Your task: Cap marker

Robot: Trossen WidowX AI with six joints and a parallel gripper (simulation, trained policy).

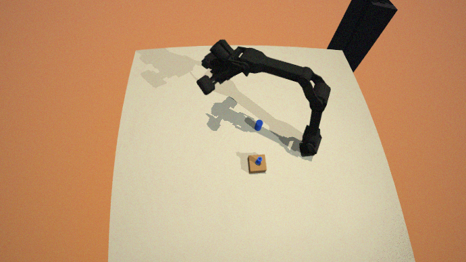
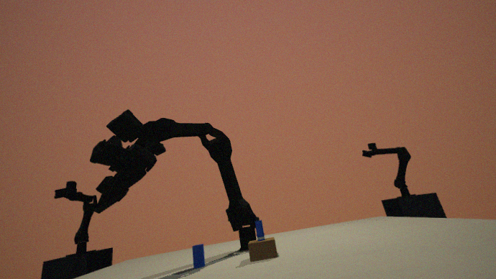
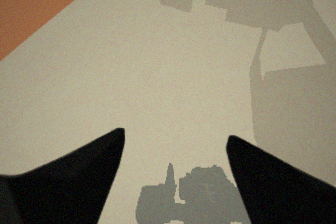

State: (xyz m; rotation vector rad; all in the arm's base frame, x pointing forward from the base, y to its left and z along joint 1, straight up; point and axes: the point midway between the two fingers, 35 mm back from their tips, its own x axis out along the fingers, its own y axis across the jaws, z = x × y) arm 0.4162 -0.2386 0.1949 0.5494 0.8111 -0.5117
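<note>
The blue cap lies 220 mm behind my gripper tip, 140 mm below it and 130 mm to the left of it. Round my gripper tip: blue marker (300 mm to the left, 200 mm behind, 100 mm below); then tan holder block (300 mm to the left, 200 mm behind, 150 mm below).
</note>
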